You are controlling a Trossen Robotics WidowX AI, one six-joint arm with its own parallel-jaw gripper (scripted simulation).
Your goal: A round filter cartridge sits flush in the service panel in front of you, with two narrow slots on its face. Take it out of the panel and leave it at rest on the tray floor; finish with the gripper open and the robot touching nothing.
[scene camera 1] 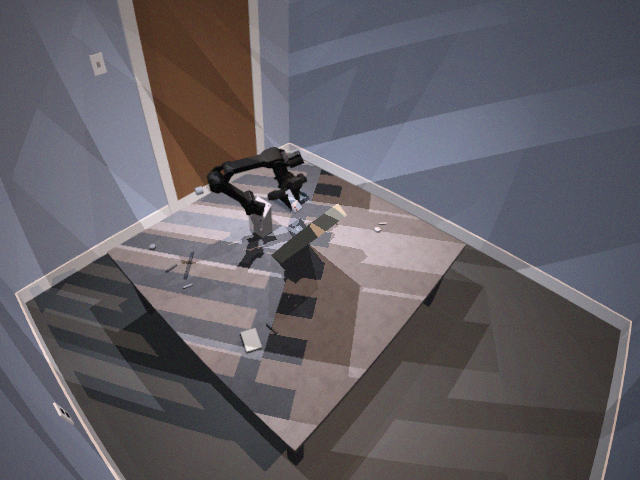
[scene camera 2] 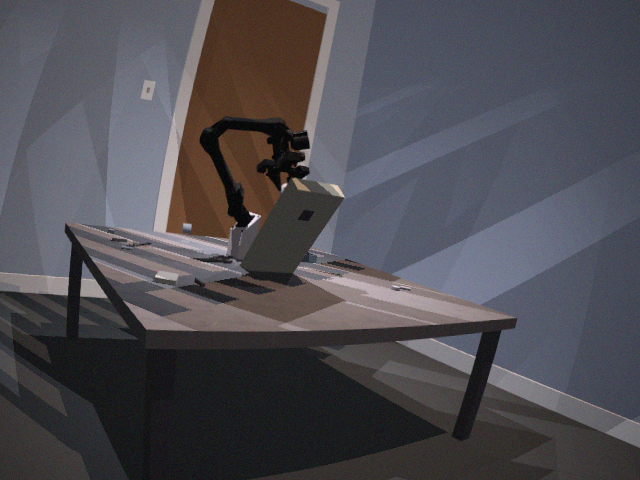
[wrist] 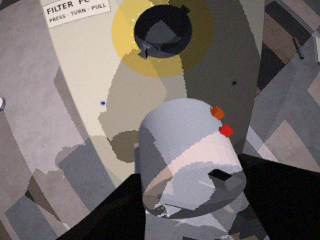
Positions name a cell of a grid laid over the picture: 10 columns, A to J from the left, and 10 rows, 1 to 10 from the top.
Labels:
my gripper: scene camera 1 E5; scene camera 2 E4; wrist F8

